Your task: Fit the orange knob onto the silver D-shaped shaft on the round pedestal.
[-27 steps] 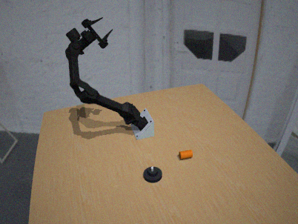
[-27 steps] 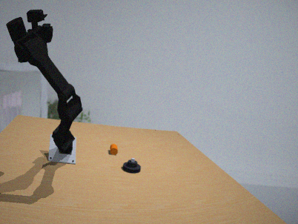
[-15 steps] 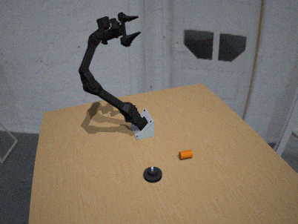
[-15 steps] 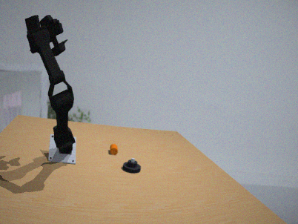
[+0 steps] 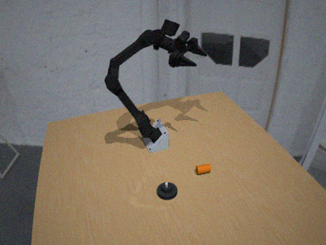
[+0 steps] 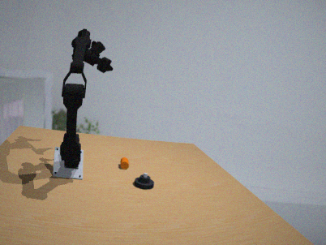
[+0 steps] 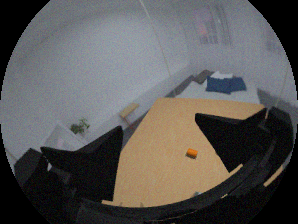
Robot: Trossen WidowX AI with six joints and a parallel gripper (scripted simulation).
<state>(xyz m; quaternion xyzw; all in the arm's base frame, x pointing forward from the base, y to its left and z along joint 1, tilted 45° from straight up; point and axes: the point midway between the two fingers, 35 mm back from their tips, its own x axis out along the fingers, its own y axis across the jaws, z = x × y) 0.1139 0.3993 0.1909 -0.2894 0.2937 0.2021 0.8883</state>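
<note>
My gripper tip is now 45 cm above the orange knob, 14 cm short of it and 5 cm to the left of it. Round my gripper tip: round pedestal 44 cm below, 23 cm to the right, 20 cm ahead.
</note>
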